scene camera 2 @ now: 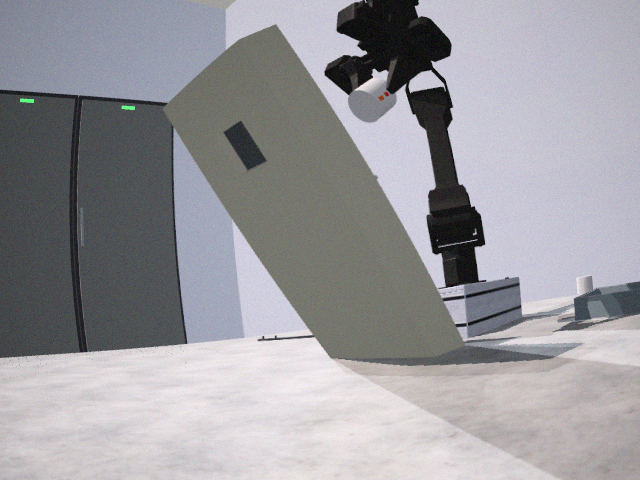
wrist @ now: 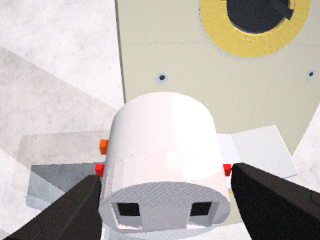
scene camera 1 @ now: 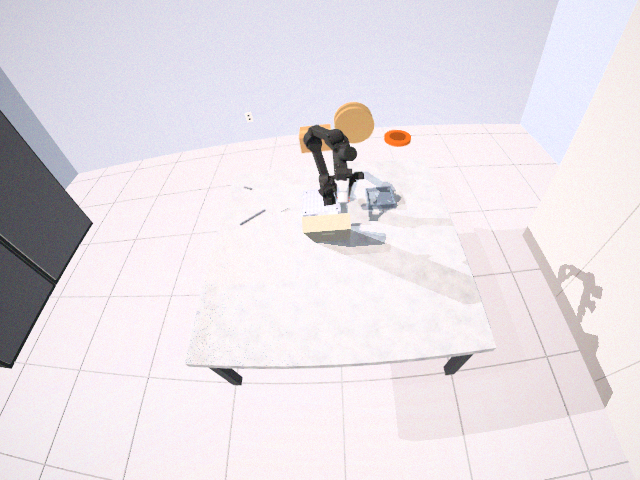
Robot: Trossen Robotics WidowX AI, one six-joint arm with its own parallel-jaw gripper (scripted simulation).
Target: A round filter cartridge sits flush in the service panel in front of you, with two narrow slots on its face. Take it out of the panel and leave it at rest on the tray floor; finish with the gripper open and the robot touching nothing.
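Note:
My gripper is there in the pictures, and I find it in the wrist view as well. I can also see a round filter cartridge, along with a beige service panel.

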